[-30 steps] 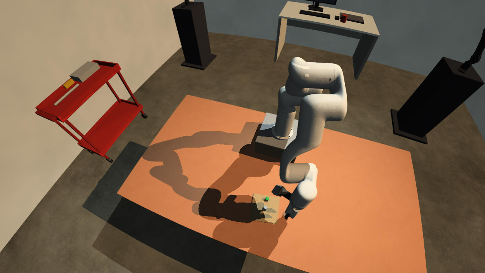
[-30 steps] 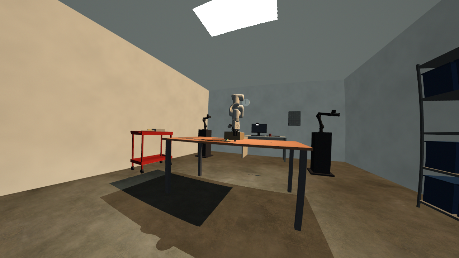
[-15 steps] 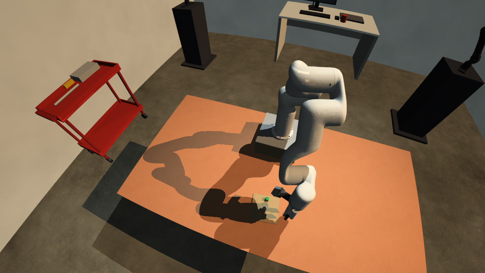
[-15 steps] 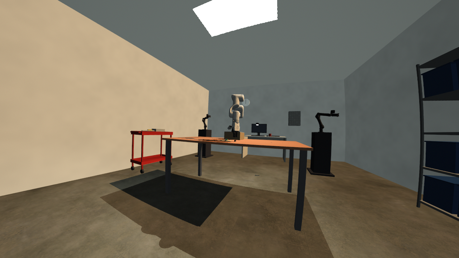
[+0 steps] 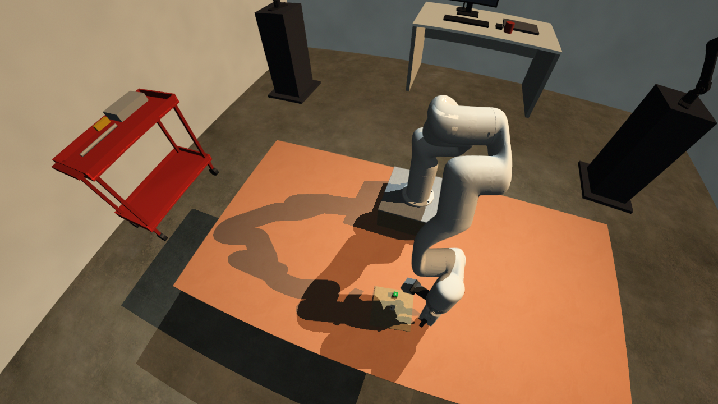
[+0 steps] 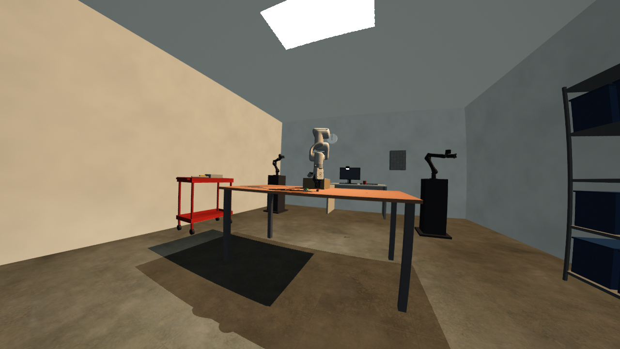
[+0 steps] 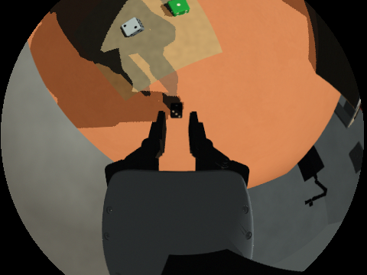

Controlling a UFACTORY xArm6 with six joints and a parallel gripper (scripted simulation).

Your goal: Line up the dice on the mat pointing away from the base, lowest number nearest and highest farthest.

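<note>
Now: hand 40 mm above the black die. The rest, counted from my hand: green die: 40 mm behind, 120 mm to the right, 40 mm below; then white die: 10 mm ahead, 120 mm to the right, 40 mm below; then tan mat: 10 mm ahead, 120 mm to the right, 50 mm below.
</note>
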